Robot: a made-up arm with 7 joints. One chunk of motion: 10 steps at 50 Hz.
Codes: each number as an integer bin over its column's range. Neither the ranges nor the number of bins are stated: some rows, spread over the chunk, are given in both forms.
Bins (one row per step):
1: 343 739 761 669 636 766
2: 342 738 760 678 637 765
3: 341 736 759 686 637 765
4: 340 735 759 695 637 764
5: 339 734 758 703 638 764
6: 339 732 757 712 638 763
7: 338 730 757 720 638 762
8: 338 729 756 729 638 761
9: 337 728 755 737 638 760
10: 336 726 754 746 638 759
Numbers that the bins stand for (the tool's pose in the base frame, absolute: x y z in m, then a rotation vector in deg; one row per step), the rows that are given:
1: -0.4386 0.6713 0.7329 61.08 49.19 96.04
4: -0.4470 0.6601 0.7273 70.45 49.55 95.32
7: -0.4527 0.6460 0.7217 79.46 49.91 94.59
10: -0.4583 0.6348 0.7133 88.83 49.91 93.51
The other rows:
2: -0.4414 0.6685 0.7301 64.32 49.55 95.68
3: -0.4442 0.6629 0.7273 67.21 49.55 95.68
5: -0.4498 0.6573 0.7245 73.33 49.91 95.32
6: -0.4498 0.6517 0.7217 76.58 49.91 94.95
8: -0.4527 0.6432 0.7189 82.70 49.91 94.23
9: -0.4555 0.6404 0.7161 85.59 49.91 93.87

